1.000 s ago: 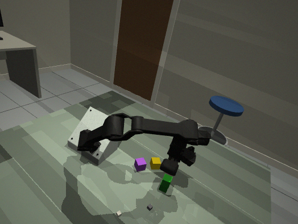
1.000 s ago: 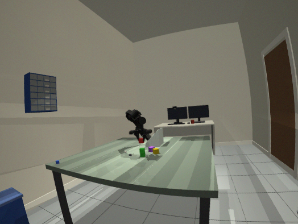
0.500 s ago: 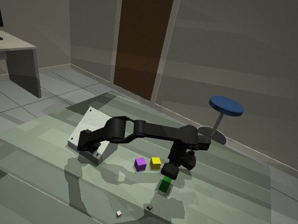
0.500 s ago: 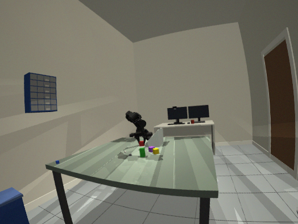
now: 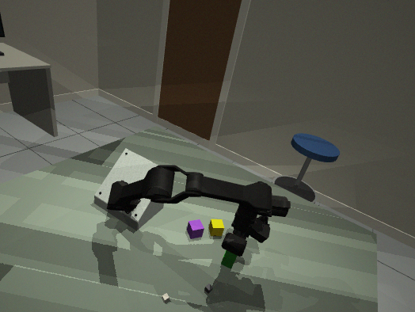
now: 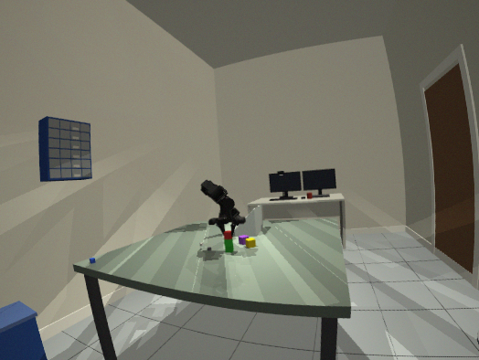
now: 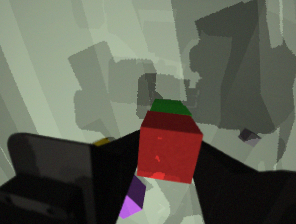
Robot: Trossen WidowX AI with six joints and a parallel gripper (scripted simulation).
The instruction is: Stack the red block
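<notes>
Now: gripper tip 10 mm below the red block. From my gripper tip the other things lie so: purple block 160 mm behind, 60 mm below; small grey cube 10 mm ahead, 120 mm to the right, 70 mm below; yellow block 110 mm behind, 70 mm to the left, 60 mm below.
</notes>
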